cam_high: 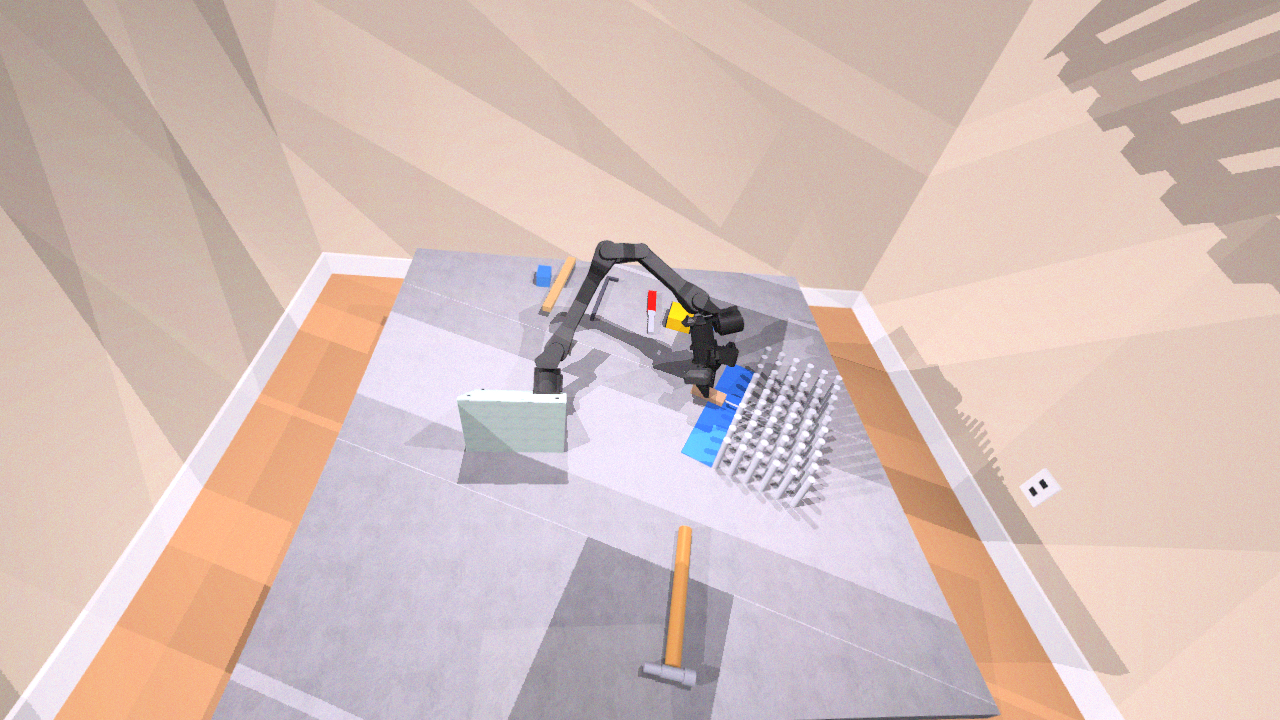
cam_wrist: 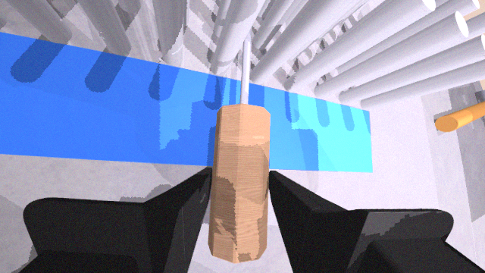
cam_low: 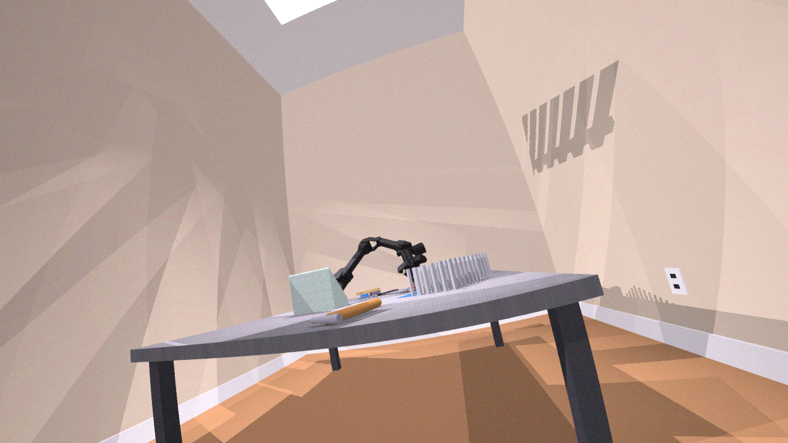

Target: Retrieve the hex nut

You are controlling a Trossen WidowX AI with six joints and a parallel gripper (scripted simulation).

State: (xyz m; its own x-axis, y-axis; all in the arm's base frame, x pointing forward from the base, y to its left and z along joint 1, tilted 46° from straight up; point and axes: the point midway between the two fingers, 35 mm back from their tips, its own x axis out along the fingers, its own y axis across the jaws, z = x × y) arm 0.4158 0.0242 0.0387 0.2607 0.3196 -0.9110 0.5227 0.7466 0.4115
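My gripper tip is 4 cm short of the blue taped strip, 3 cm to the left of it and 3 cm above it. Round my gripper tip: yellow block 2 cm behind, 32 cm to the left, 1 cm below; then red-handled tool 11 cm behind, 35 cm to the left, 3 cm below; then hook tool 9 cm ahead, 6 cm to the right, 1 cm below.
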